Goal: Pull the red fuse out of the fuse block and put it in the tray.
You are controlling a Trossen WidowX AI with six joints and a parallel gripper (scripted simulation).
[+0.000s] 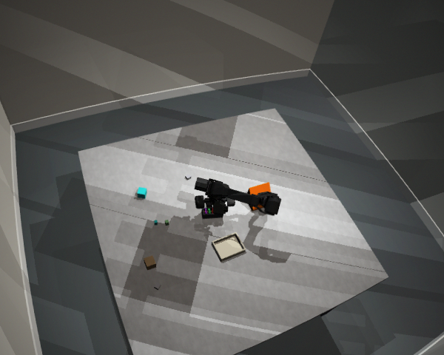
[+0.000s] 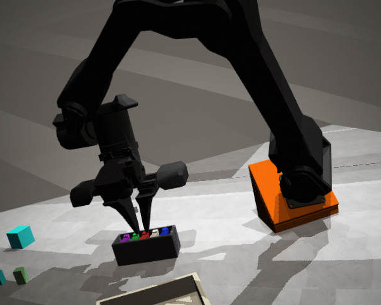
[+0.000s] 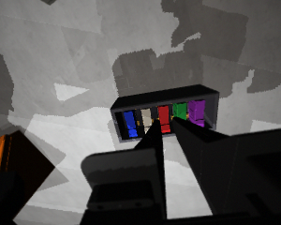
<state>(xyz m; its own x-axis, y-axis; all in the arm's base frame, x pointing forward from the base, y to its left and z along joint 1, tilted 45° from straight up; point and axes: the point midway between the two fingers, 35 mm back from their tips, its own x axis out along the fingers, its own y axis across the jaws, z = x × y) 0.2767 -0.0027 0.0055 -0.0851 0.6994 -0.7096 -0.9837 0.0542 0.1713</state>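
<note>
Right now my gripper tip is 2 cm above the red fuse. The rest, counted from my gripper tip: cream tray: 2 cm behind, 20 cm to the left, 4 cm below; then cyan cube: 32 cm ahead, 20 cm to the right, 2 cm below; then brown box: 36 cm ahead, 19 cm to the left, 2 cm below.
</note>
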